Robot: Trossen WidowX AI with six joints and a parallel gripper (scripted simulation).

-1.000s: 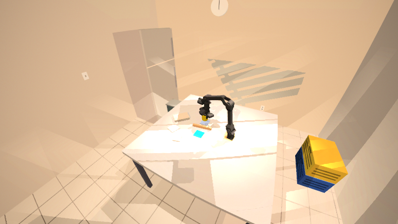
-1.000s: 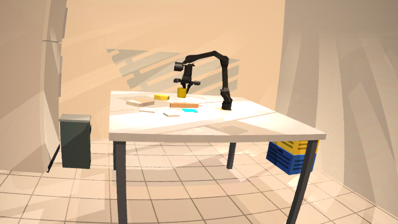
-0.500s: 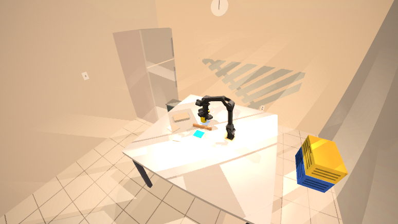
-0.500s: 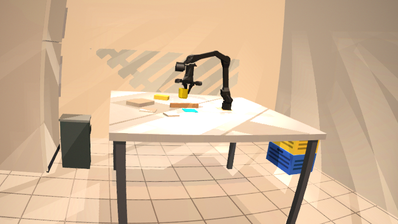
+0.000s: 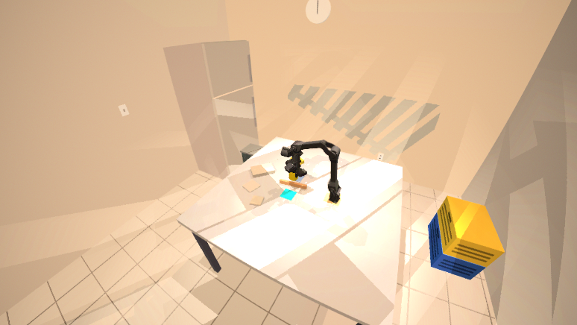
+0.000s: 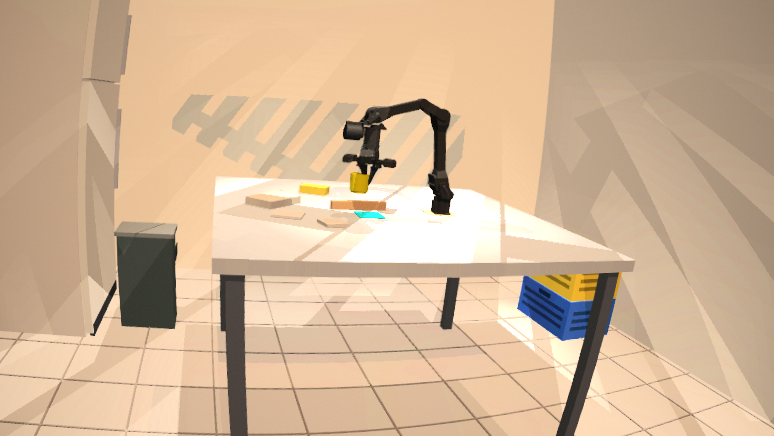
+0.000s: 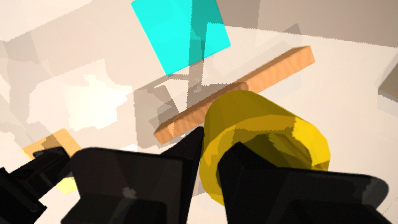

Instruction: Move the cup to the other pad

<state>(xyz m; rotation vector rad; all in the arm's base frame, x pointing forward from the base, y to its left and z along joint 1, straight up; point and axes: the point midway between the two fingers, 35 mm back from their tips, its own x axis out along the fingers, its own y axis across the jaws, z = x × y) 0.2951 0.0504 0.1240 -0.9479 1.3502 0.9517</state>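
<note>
My gripper tip is 2 cm short of the wooden block and 9 cm above it. Also, from my gripper tip: yellow block 18 cm ahead, 28 cm to the right, 8 cm below; then yellow cup 2 cm ahead, 1 cm to the right.
</note>
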